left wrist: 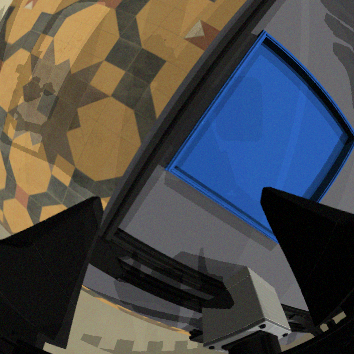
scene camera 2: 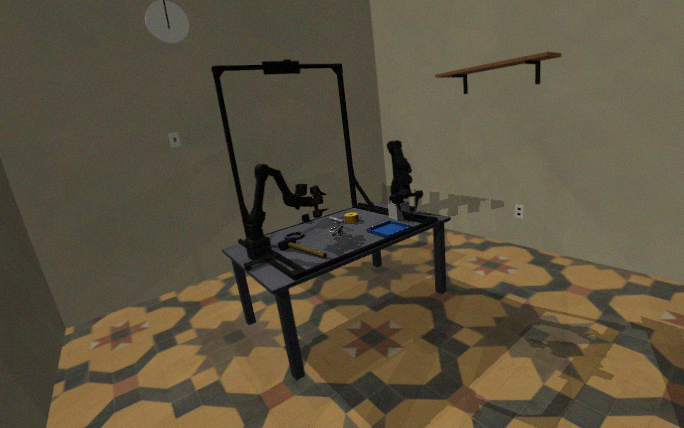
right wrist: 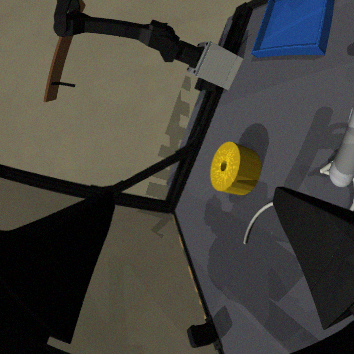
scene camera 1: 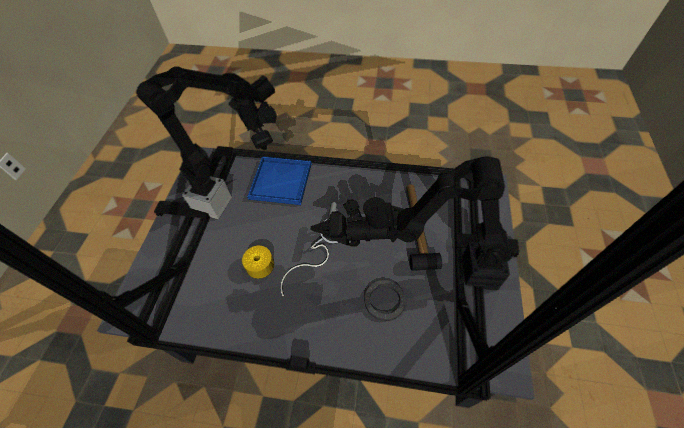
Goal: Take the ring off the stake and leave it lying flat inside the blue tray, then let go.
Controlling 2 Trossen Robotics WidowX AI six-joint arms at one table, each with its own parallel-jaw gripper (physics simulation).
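A dark grey ring lies low on the table in the front right of scene camera 1. I cannot make out a stake. The shallow blue tray stands at the back left in scene camera 1 and holds no ring. My left gripper is open and empty, high near the table's back edge behind the tray. My right gripper is open and empty, high over the middle of the table, apart from ring and tray.
A yellow cylinder with a centre hole stands left of a whitish tube with a curved white cord. A hammer lies near the right arm's base. Black frame posts rise at the table sides.
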